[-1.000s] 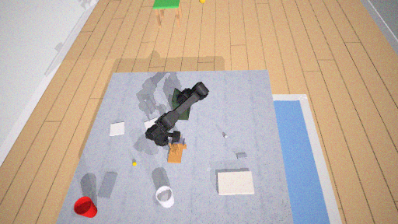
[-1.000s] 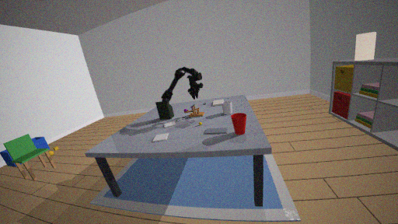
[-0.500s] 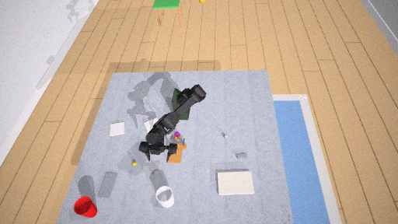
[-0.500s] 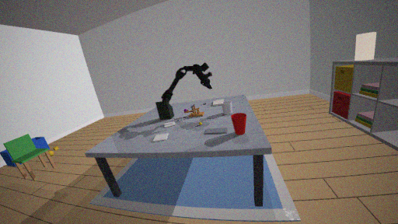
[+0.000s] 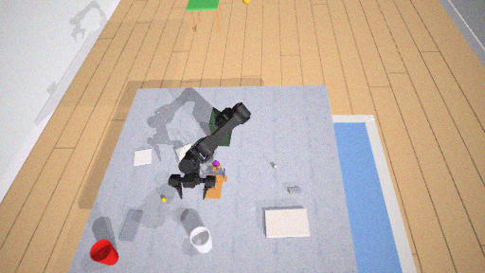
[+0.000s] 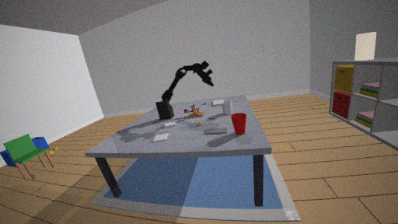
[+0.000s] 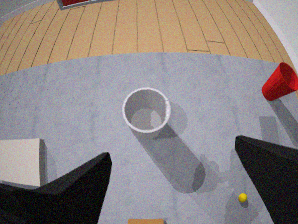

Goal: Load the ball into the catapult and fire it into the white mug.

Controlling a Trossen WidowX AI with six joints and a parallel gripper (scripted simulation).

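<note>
Right now my gripper tip is 310 mm past the purple ball, 210 mm above it and 70 mm to the right of it. Round my gripper tip: wooden catapult (240 mm behind, 220 mm below, 80 mm to the left); small yellow ball (260 mm below, 210 mm to the right, 140 mm behind); white mug (240 mm below, 100 mm ahead).
</note>
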